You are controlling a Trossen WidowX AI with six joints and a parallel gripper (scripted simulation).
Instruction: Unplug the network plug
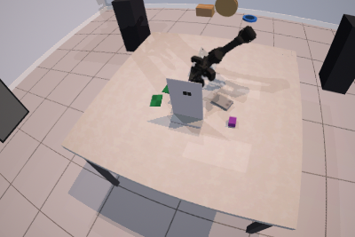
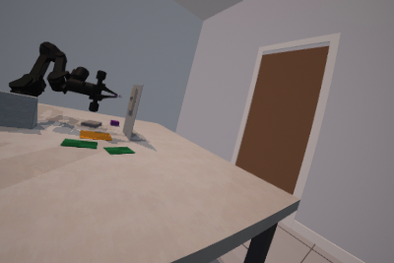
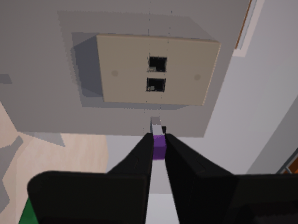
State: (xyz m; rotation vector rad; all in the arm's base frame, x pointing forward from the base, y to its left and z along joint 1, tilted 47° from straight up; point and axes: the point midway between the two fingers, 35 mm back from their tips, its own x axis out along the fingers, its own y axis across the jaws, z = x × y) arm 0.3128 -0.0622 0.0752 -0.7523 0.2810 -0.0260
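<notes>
The marked square lies 6 cm behind my gripper tip, 4 cm to the right of it and 19 cm below it. The rest, counted from my gripper tip: upright panel (9 cm ahead, 1 cm to the left, 7 cm below); grey flat piece (7 cm behind, 16 cm to the left, 18 cm below); purple plug (right at my gripper tip).
</notes>
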